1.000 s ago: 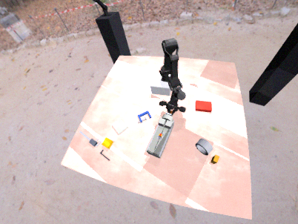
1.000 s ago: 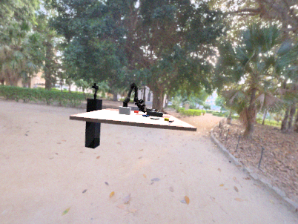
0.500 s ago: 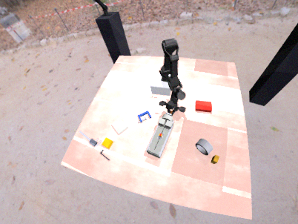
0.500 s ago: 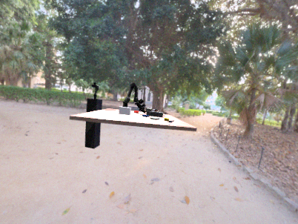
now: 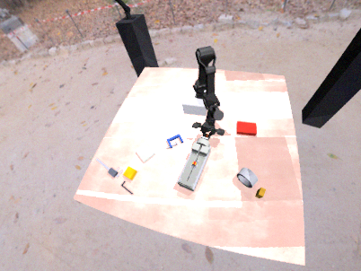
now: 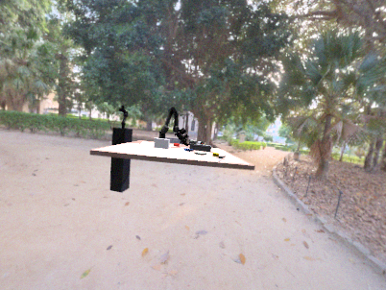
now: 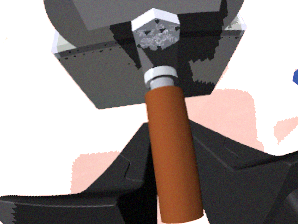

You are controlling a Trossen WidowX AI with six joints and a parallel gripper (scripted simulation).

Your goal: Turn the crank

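My gripper tip is 16 cm short of the red pointer and 5 cm below it. From my gripper tip the other things lie so: white tile: 19 cm ahead, 34 cm to the right, 2 cm below; then crank handle: 2 cm behind, 2 cm above; then red block: 19 cm behind, 21 cm to the left, 2 cm below.
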